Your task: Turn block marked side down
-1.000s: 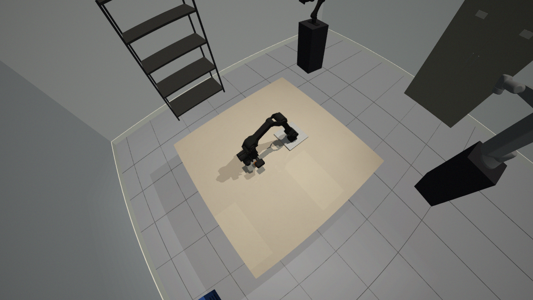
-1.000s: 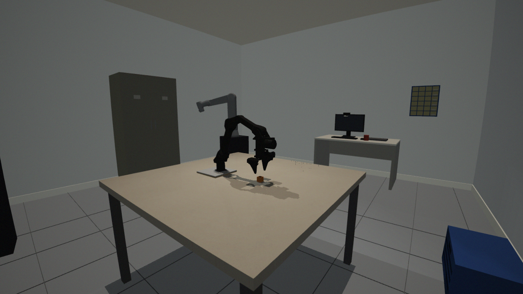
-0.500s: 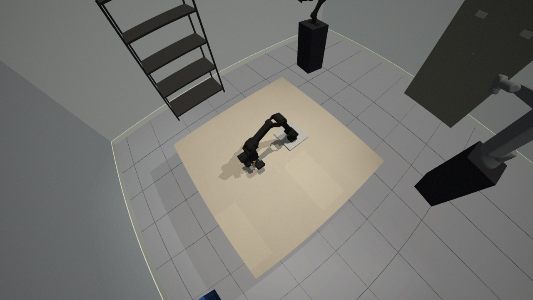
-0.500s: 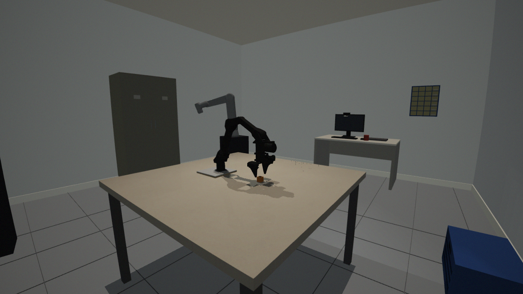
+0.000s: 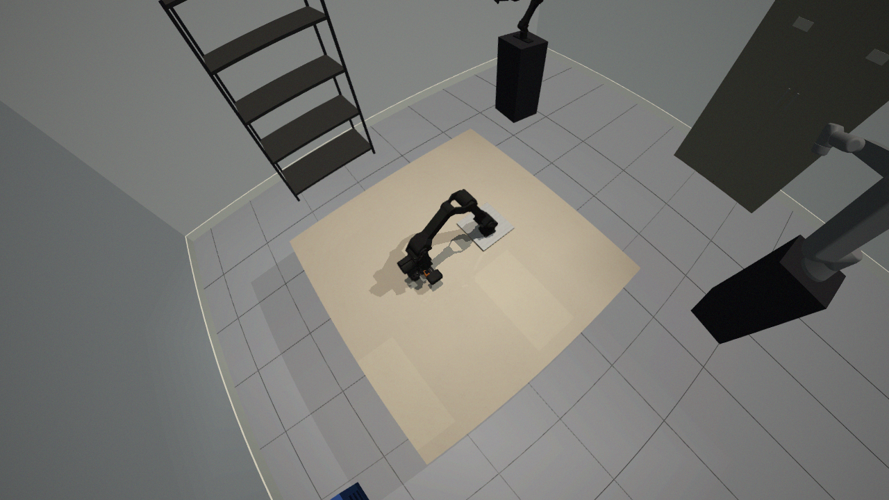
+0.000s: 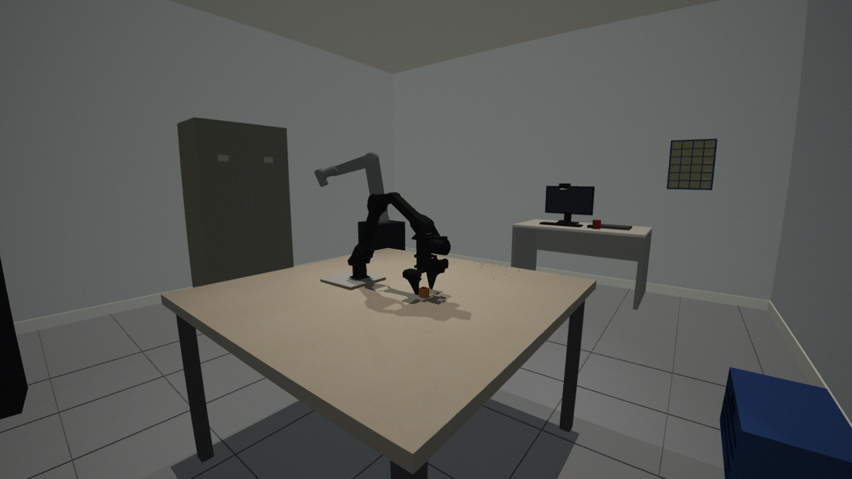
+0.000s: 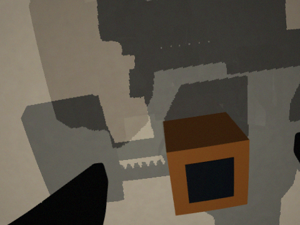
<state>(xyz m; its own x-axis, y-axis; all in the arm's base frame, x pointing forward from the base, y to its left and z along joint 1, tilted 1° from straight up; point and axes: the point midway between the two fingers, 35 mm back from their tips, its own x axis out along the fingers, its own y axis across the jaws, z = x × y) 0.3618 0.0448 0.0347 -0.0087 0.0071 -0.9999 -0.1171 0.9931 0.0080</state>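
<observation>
Right now the block is 10 mm above my gripper tip.
</observation>
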